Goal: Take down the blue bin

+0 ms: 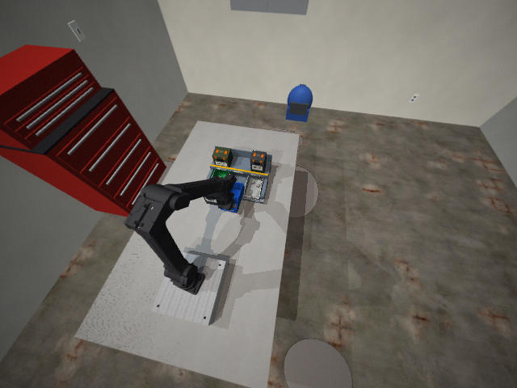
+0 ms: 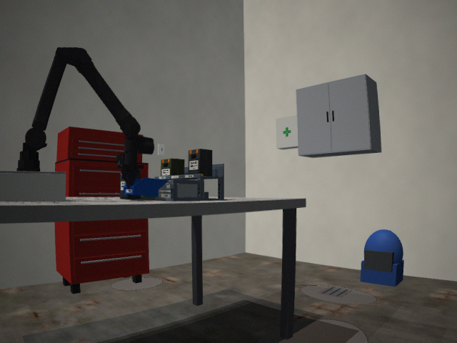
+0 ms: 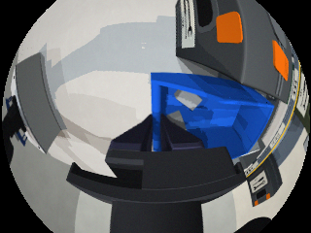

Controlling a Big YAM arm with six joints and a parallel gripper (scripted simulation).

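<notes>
Right now the blue open bin is 8 cm ahead of my hand and 1 cm to the left of it. Also, from my hand: green bin: 17 cm ahead, 14 cm to the left, 1 cm below; yellow bar: 24 cm ahead, 5 cm above, 4 cm to the left; grey bin: 21 cm ahead, 8 cm to the right, 1 cm below.
</notes>
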